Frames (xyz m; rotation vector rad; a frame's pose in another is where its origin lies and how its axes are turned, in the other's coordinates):
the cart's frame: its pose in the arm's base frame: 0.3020 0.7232 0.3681 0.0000 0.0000 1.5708
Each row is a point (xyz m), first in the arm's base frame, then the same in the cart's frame.
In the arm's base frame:
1: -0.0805 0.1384 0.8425
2: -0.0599 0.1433 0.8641
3: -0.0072 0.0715 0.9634
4: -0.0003 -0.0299 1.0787
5: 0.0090 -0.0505 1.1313
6: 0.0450 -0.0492 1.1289
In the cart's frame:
1: -0.5848 0.3825 0.4744
2: -0.5799 0.3619 0.4960
3: -0.6517 0.3092 0.5953
4: -0.7531 0.3023 0.7106
5: -0.7737 0.2930 0.7632
6: -0.7724 0.2570 0.7608

